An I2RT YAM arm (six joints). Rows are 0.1 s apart.
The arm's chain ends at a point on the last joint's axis. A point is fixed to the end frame.
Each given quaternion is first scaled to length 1.
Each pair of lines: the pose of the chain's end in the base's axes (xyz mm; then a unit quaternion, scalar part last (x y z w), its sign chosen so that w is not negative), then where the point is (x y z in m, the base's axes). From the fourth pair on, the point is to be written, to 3 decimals.
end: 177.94 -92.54 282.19 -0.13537 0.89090 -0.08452 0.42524
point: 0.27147 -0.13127 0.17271
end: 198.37 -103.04 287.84 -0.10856 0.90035 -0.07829 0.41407
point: 0.28727 -0.14244 0.17480
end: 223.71 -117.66 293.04 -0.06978 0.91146 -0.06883 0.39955
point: 0.30636 -0.15727 0.17542
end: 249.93 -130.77 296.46 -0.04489 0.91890 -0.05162 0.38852
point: 0.328 -0.167 0.175
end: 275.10 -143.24 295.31 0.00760 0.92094 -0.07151 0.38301
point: 0.348 -0.188 0.173
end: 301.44 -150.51 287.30 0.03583 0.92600 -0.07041 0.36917
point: 0.369 -0.196 0.162
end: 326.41 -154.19 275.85 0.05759 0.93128 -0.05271 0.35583
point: 0.390 -0.195 0.147
